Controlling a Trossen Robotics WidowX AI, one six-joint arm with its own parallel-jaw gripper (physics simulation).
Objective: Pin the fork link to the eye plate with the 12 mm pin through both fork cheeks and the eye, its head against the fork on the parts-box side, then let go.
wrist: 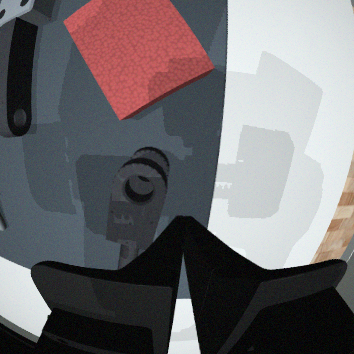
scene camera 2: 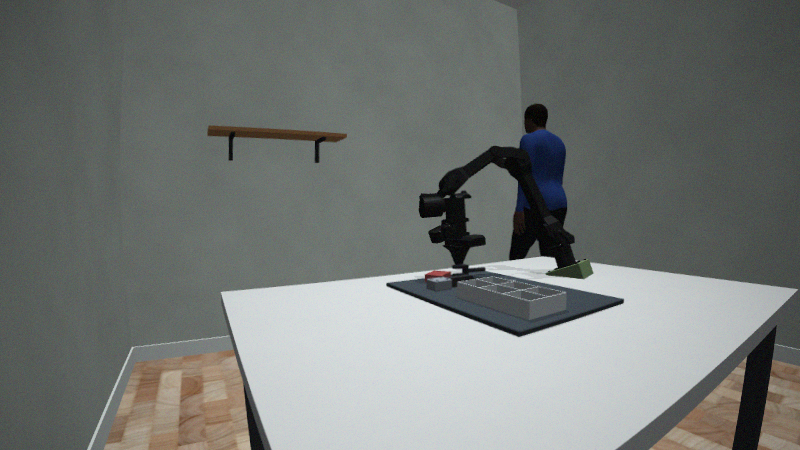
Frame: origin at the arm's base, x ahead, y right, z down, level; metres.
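Seen in the pictures: gripper, fingertip midpoint: (wrist: 182,222) (scene camera 2: 458,268); arm's base, link origin: (scene camera 2: 567,265).
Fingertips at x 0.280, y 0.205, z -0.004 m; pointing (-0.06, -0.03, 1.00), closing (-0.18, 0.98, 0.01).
Observation:
Offsets run from my fingertips to a thing's top centre. "spot": to the spot under its first point. Level surfaces: height alone.
The dark fork link {dx -0.008, dy -0.032, dz -0.015 m} (wrist: 131,216) (scene camera 2: 465,269) lies on the mat, its round cheek holes facing up and its shank partly hidden by a finger in the wrist view. The eye plate (wrist: 17,75), a dark bar with a round eye at its end, reaches from a grey block at the upper left of the wrist view, apart from the fork. Part of a grey pin {spot: dx -0.004, dy -0.179, dz +0.015 m} (wrist: 2,220) shows at the left edge; its size cannot be told. My gripper (wrist: 182,222) (scene camera 2: 458,265) is shut and empty, pointing down above the fork link, to the right of its shank in the wrist view.
A red block {dx +0.099, dy -0.013, dz -0.001 m} (wrist: 140,55) (scene camera 2: 438,274) lies beyond the fork. The grey block {dx +0.170, dy -0.087, dz -0.005 m} (scene camera 2: 439,284) (wrist: 46,9) stands near it. The grey parts box {spot: dx +0.191, dy -0.391, dz +0.009 m} (scene camera 2: 547,309) with compartments stands on the dark mat {dz +0.019 m} (scene camera 2: 595,302). A person (scene camera 2: 545,162) is behind the table.

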